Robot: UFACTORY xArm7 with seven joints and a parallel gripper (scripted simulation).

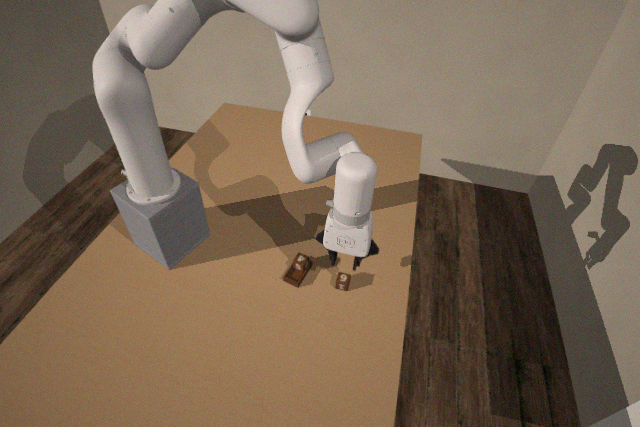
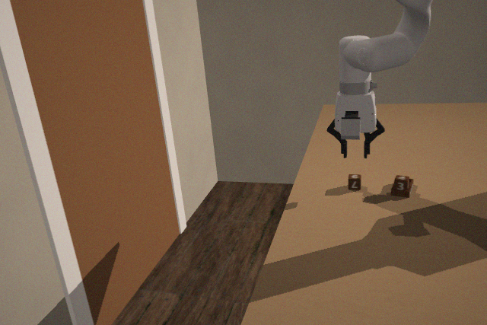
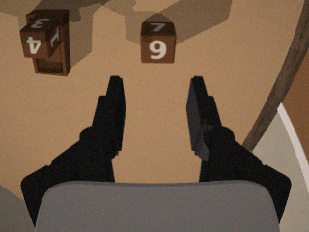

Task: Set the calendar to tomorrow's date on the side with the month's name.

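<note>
Right now my hand is 90 mm above the digit cube. Round my hand: brown calendar tray 120 mm behind, 100 mm below, 10 mm to the right.
</note>
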